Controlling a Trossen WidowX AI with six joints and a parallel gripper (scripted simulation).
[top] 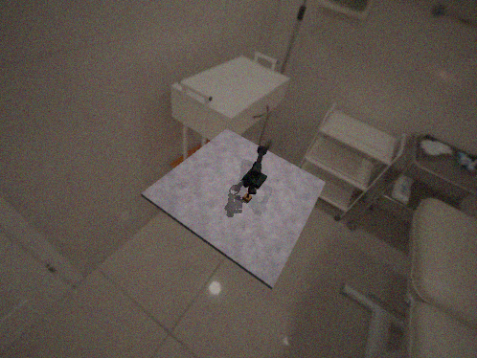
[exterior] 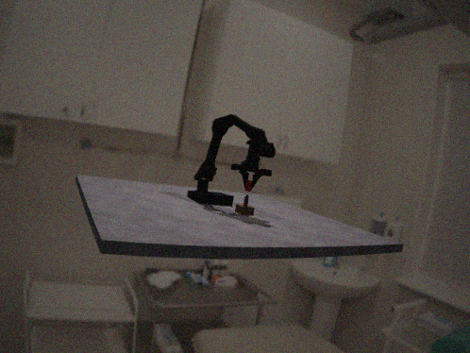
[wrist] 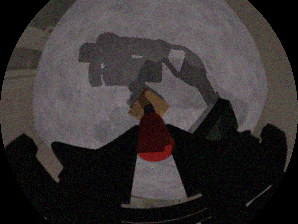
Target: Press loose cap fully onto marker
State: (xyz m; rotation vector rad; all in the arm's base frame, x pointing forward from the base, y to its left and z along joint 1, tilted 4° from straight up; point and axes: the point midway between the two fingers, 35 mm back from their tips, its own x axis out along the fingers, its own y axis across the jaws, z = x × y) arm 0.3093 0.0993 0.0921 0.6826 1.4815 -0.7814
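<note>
My gripper tip is now 10 cm above the brown holder block. The rest, counted from my gripper tip: red cap: 1 cm above.
</note>
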